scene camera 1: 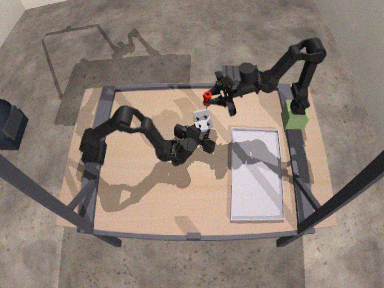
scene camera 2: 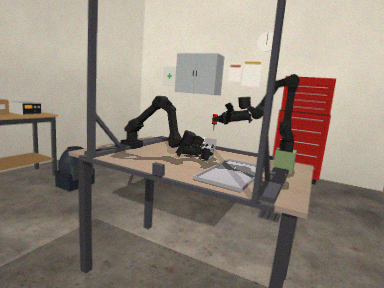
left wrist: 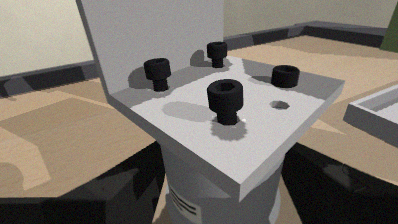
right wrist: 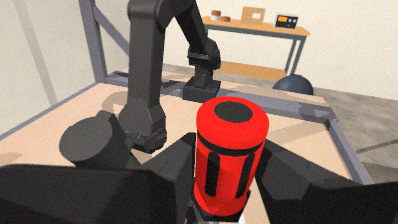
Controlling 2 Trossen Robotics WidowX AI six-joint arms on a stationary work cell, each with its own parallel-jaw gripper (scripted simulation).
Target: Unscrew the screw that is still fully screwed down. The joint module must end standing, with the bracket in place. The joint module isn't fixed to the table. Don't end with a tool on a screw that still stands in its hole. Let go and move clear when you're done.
The pictures show: the left gripper, the right gripper and a l-shaped bracket.
